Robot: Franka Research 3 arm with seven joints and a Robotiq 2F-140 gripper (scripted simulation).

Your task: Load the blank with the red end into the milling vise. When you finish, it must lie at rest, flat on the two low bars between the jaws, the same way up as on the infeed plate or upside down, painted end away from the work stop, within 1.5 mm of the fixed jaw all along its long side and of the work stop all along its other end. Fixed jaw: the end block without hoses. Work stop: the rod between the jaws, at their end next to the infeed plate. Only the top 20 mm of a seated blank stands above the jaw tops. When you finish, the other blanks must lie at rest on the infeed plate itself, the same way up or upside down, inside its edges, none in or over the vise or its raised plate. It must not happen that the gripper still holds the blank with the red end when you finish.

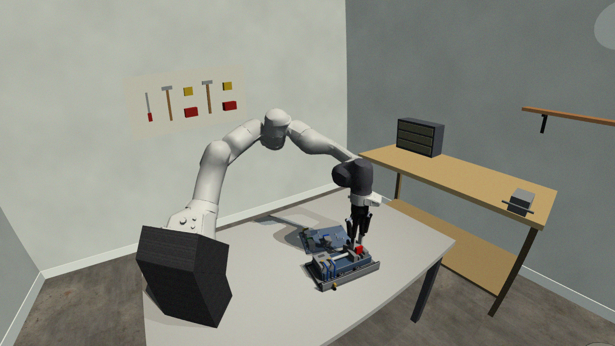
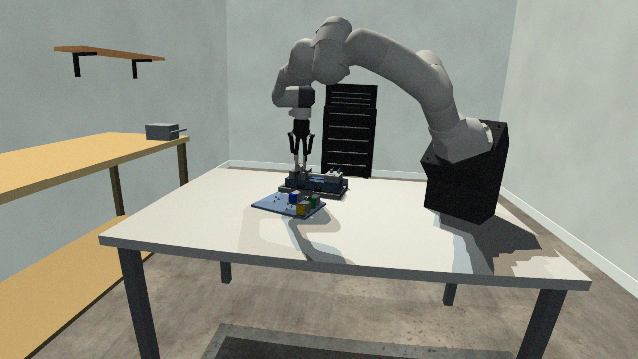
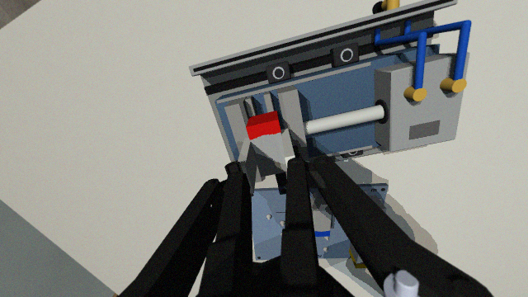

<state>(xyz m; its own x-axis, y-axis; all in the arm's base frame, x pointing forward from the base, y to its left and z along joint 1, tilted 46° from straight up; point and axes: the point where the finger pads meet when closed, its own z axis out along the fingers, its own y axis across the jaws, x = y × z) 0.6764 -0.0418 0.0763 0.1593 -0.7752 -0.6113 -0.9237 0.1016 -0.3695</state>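
Now: hand 3 cm short of the fixed jaw, 1 cm to the right of it and 6 cm above it. The rest, counted from my hand: vise 7 cm behind, 1 cm to the right, 10 cm below; then moving jaw 3 cm behind, 6 cm below; then white rod 9 cm behind, 1 cm to the right, 6 cm below.
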